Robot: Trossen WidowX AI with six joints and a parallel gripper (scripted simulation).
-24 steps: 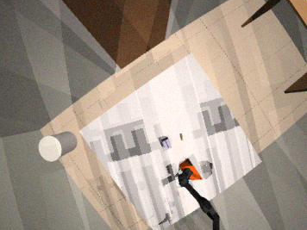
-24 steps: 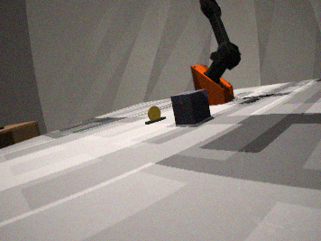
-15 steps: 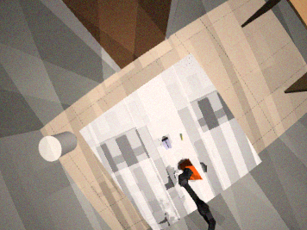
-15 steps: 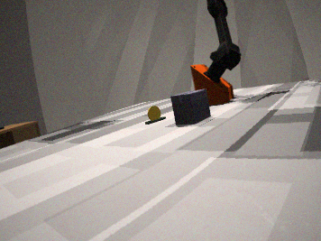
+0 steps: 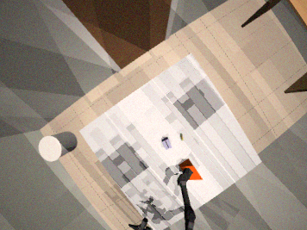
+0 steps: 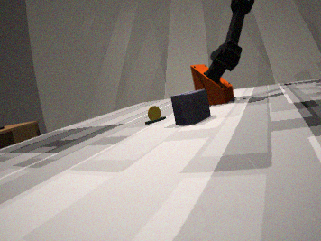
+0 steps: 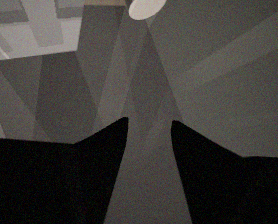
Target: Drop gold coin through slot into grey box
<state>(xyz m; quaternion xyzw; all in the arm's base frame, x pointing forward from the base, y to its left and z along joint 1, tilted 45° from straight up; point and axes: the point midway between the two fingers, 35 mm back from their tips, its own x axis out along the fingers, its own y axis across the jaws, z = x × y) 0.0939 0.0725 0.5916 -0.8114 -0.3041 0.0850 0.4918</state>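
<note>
The gold coin is 9 cm ahead of my gripper tip, 62 cm to the right of it and 42 cm below it.
</note>
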